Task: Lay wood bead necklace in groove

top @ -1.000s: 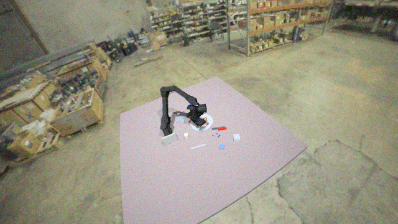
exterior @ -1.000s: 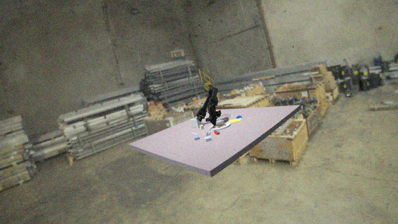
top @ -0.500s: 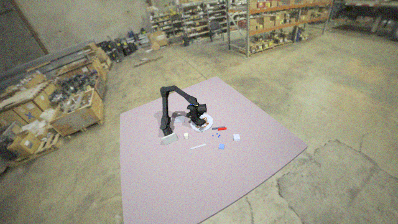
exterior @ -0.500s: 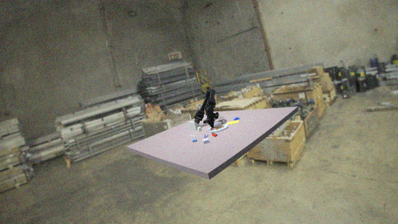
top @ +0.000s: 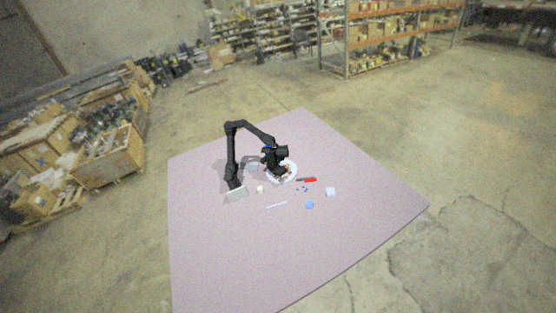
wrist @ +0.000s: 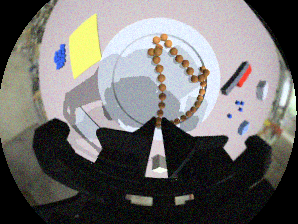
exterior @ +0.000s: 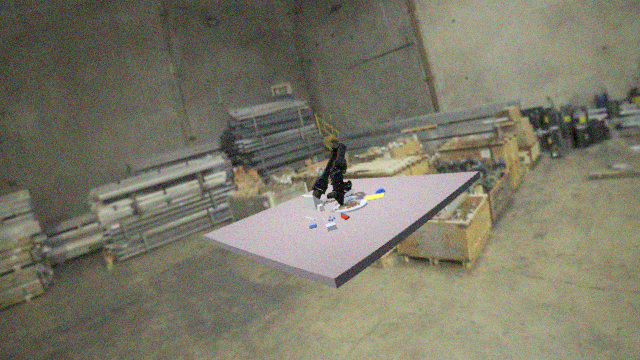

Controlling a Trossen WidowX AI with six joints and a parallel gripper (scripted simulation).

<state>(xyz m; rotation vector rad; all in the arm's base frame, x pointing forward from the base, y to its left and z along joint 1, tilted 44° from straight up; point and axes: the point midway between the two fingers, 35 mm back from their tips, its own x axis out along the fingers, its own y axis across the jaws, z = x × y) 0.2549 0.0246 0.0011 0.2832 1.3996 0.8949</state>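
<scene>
My gripper tip is now 12 cm past the cream cube and 7 cm to the left of it. Also, from my gripper tip: white stick 20 cm to the right, 6 cm behind, 1 cm below; then red-handled tool 16 cm ahead, 12 cm to the right, 1 cm below; then grey plate 16 cm to the left, 13 cm behind, 1 cm below.
</scene>
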